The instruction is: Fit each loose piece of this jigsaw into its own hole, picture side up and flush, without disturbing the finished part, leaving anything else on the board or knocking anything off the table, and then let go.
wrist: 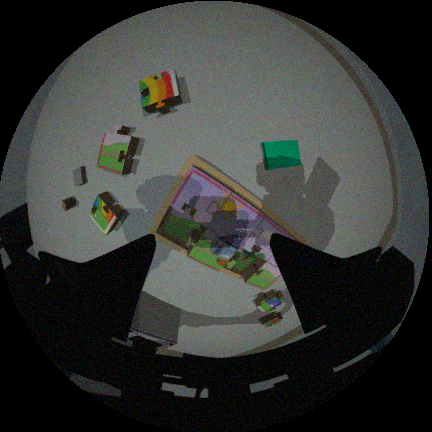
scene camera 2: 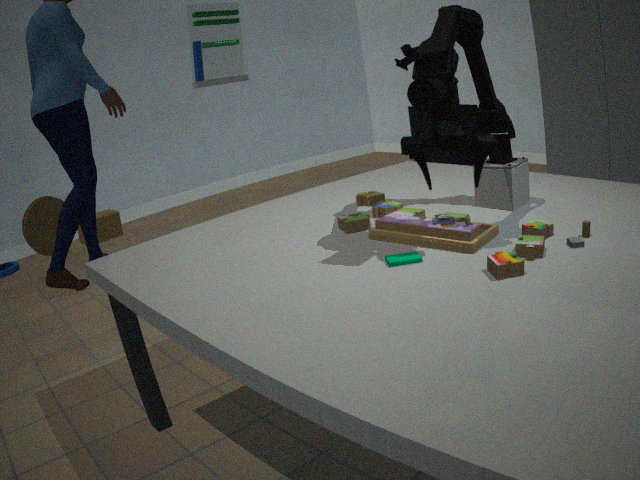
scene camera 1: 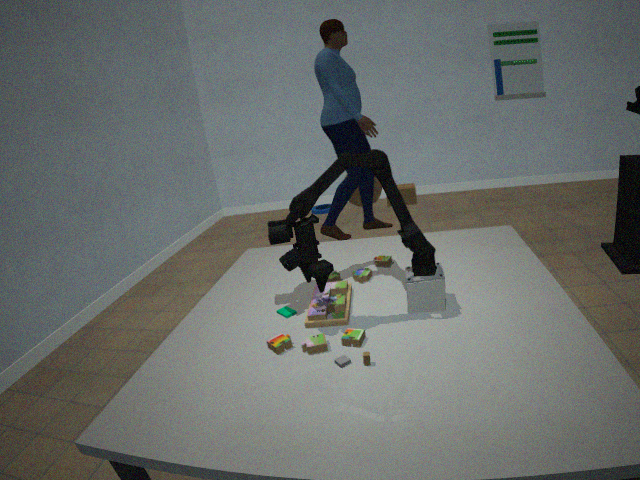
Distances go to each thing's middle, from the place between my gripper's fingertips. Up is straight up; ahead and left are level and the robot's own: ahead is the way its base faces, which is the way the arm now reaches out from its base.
The jigsaw board (scene camera 2: pixel 489 231) is 10 mm behind my hand, 70 mm to the right of it and 100 mm below it.
